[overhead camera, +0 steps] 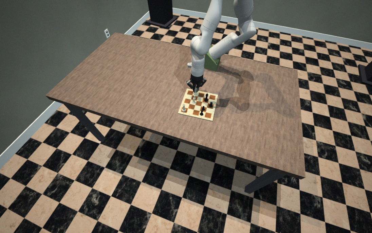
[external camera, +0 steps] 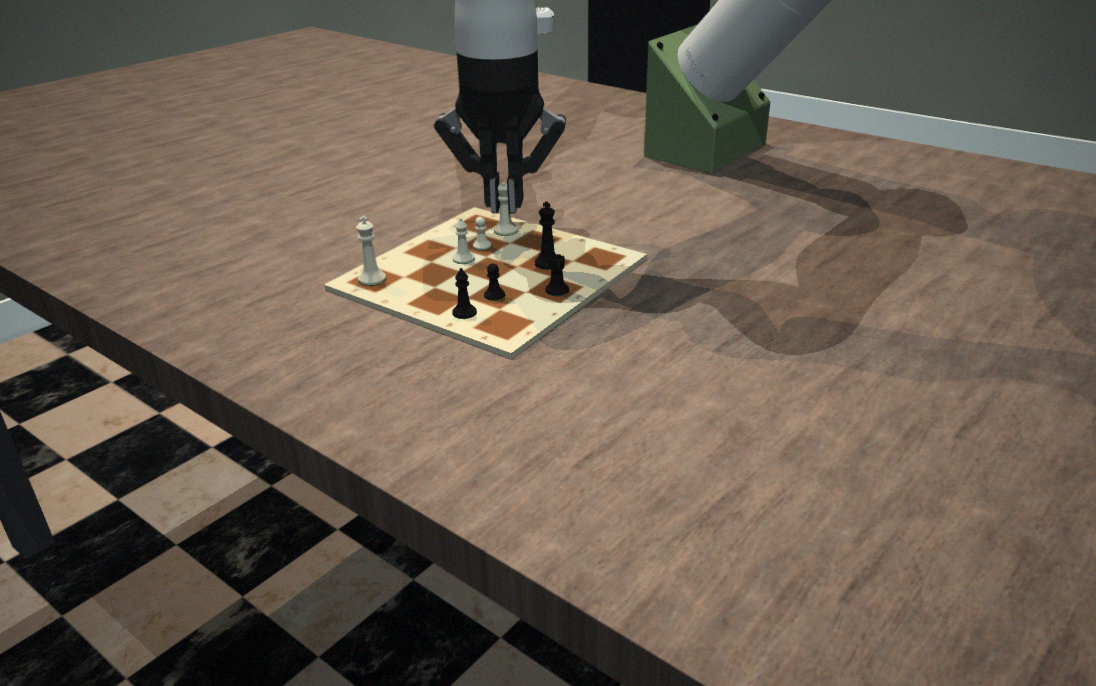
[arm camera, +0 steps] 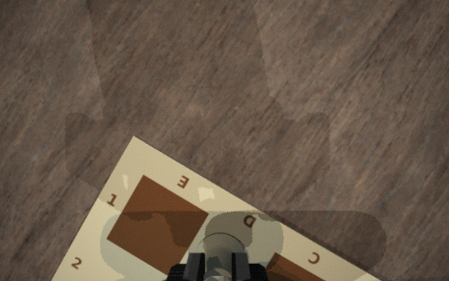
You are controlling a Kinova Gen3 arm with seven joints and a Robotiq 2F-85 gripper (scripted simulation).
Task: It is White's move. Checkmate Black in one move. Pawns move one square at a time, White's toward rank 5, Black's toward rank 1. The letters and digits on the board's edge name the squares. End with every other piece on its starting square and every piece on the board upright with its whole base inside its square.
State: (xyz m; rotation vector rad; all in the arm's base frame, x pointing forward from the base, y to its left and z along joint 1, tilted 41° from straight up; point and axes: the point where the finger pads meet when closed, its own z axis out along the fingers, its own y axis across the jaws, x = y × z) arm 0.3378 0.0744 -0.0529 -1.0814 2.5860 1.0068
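Now: the white pawn 4 cm ahead of my hand, 3 cm below it and 1 cm to the left of it. Also, from my hand: white queen: 2 cm below; black king: 9 cm to the left, 2 cm ahead, 1 cm below; white bishop: 7 cm ahead, 2 cm to the left, 2 cm below.
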